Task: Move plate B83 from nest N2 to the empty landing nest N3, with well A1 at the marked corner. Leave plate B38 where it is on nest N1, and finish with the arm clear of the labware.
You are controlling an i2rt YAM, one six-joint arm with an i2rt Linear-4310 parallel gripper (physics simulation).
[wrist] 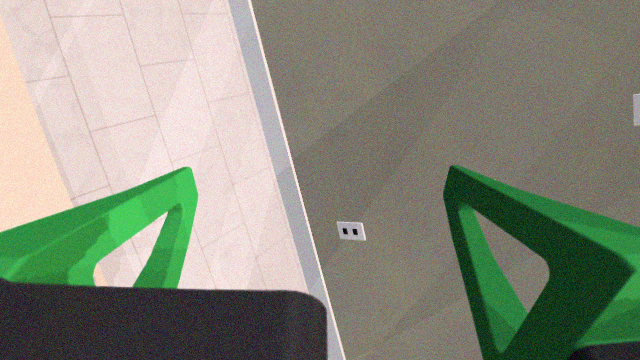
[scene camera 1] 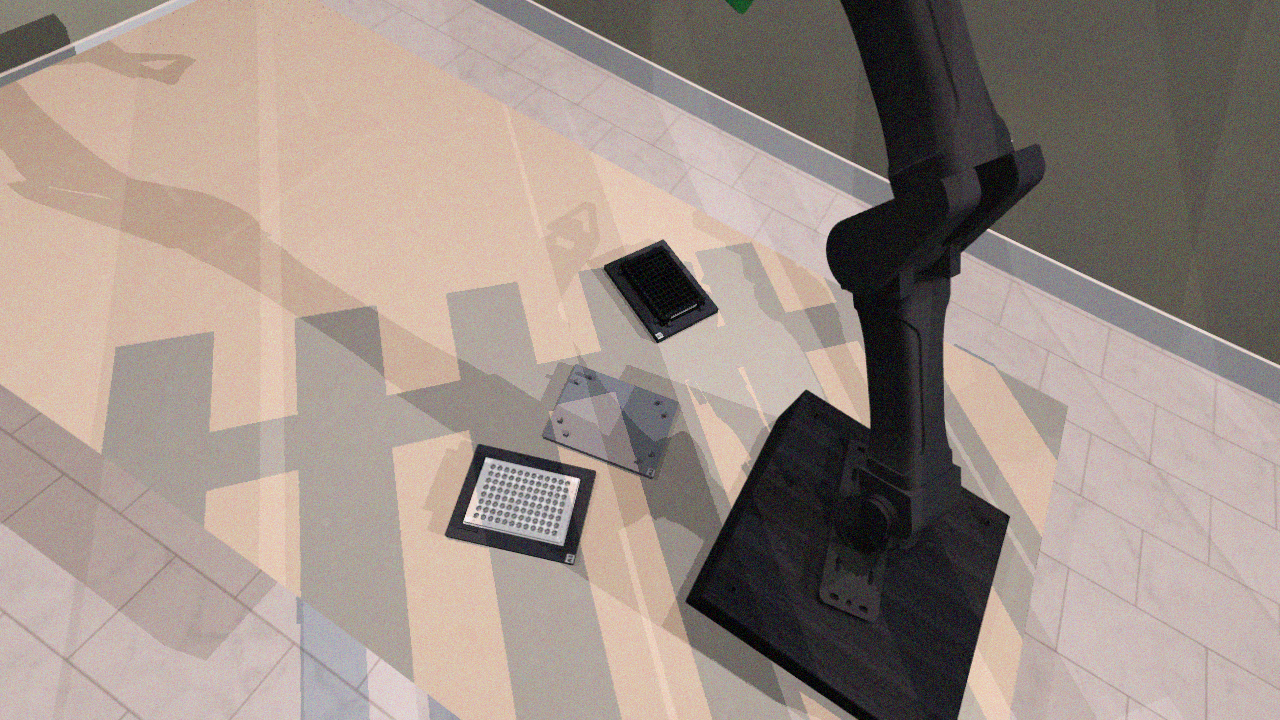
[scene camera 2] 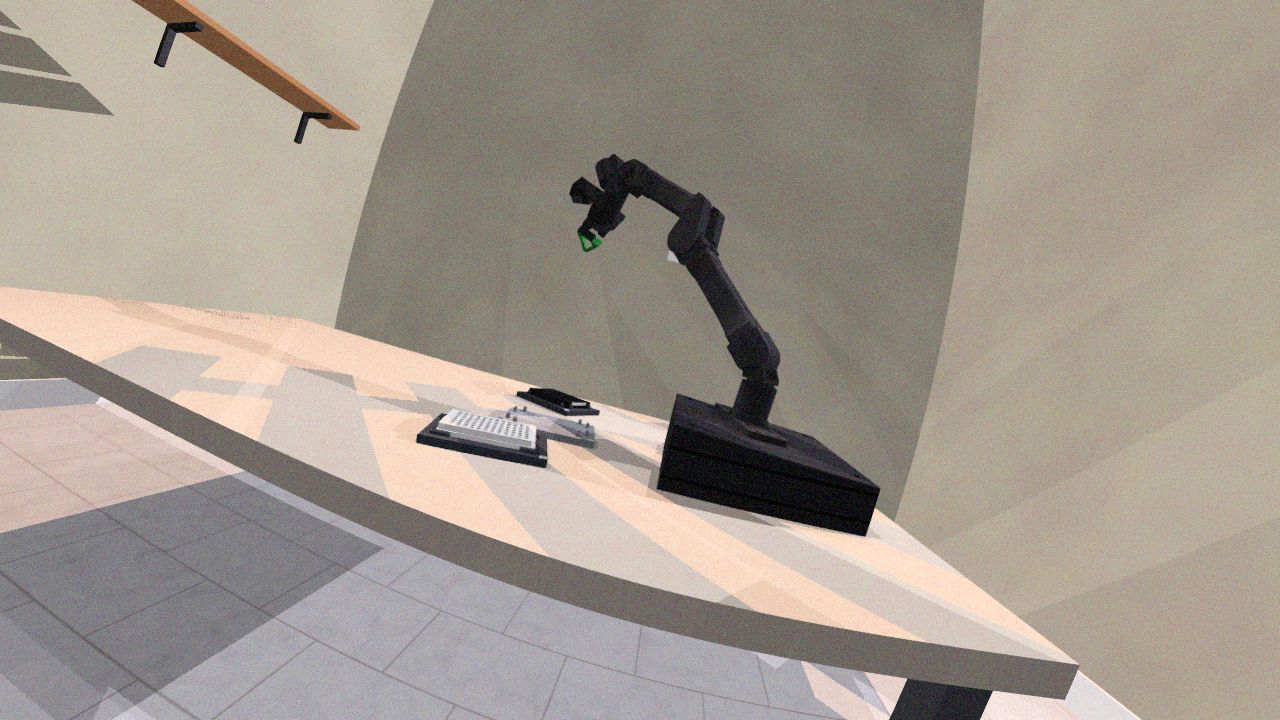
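Note:
A white well plate (scene camera 1: 521,499) (scene camera 2: 490,429) sits on a dark nest (scene camera 1: 459,528) (scene camera 2: 483,453). A black well plate (scene camera 1: 665,282) (scene camera 2: 559,399) sits on another dark nest (scene camera 1: 705,310) (scene camera 2: 528,395). The grey nest N3 (scene camera 1: 608,420) (scene camera 2: 574,435) lies between them, with small pegs showing and no plate on it. Plate and nest labels are too small to read, so I cannot tell which plate is B83. My gripper (scene camera 2: 589,241) (wrist: 320,180) is open and empty, high above the table. In scene camera 1, part of a green finger shows at the top edge.
The arm's black base block (scene camera 1: 769,573) (scene camera 2: 769,474) stands on the table (scene camera 1: 358,161) (scene camera 2: 716,586), beside the nests. A wooden wall shelf (scene camera 2: 259,69) is at the upper left in scene camera 2. A wall socket (wrist: 351,231) shows beyond the fingers in the wrist view.

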